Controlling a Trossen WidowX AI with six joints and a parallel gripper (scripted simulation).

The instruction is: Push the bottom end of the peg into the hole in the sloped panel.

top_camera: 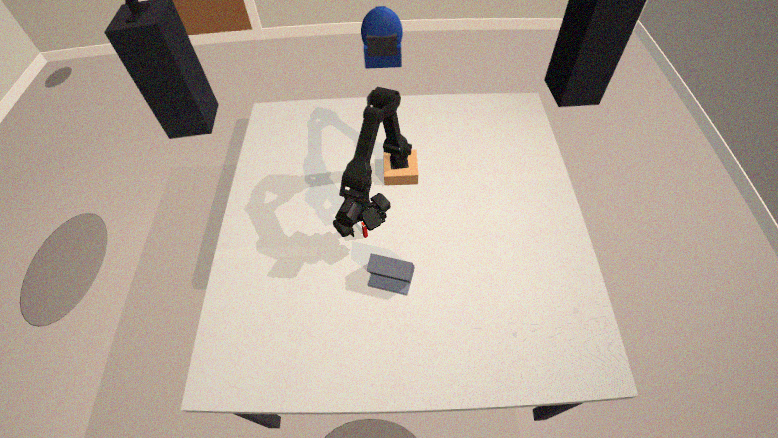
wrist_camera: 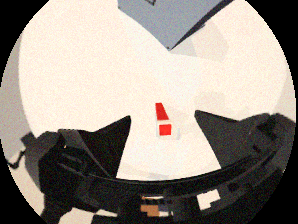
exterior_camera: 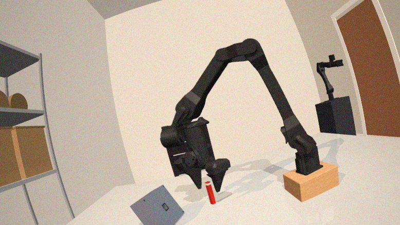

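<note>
Right now the red peg is 1 cm above my gripper tip. Also, from my gripper tip: grey sloped panel: 16 cm ahead, 7 cm to the left.
</note>
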